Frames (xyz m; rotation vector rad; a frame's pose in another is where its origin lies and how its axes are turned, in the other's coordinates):
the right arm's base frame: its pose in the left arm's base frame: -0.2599 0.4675 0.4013 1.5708 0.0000 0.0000
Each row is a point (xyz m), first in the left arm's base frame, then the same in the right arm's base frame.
Working: the left arm's base frame: its pose in the right arm's base frame: 0.2599 -0.4013 0.4675 -1.5708 0.0000 0.0000

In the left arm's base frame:
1: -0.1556 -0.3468 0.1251
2: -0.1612 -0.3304 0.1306
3: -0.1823 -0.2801 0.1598
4: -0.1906 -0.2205 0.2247
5: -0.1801 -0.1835 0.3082
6: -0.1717 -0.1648 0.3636
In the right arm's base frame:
1: 0.1043 -0.2762 0.8143
2: 0.0987 -0.2707 0.7979
3: 0.0776 -0.2415 0.7476
4: 0.0693 -0.1766 0.6880
5: 0.0798 -0.0931 0.6510
6: 0.0882 -0.0377 0.6323

